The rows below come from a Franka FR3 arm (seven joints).
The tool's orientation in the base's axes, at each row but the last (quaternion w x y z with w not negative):
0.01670 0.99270 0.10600 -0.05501
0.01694 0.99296 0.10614 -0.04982
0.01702 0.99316 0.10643 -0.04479
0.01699 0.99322 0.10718 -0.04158
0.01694 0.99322 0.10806 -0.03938
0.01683 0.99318 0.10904 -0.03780
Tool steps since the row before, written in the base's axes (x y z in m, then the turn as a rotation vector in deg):
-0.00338 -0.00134 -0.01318 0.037 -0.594 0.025
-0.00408 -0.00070 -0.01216 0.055 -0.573 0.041
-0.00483 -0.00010 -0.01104 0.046 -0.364 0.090
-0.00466 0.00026 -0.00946 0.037 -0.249 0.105
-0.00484 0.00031 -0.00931 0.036 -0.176 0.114
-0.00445 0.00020 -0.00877 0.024 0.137 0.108
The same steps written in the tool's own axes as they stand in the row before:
-0.00208 0.00031 0.01351 -0.091 0.589 -0.002
-0.00287 -0.00046 0.01251 -0.071 0.572 -0.021
-0.00370 -0.00120 0.01141 -0.040 0.368 -0.078
-0.00367 -0.00149 0.00978 -0.026 0.254 -0.097
-0.00388 -0.00158 0.00962 -0.012 0.182 -0.109
-0.00360 -0.00139 0.00905 0.044 -0.126 -0.115

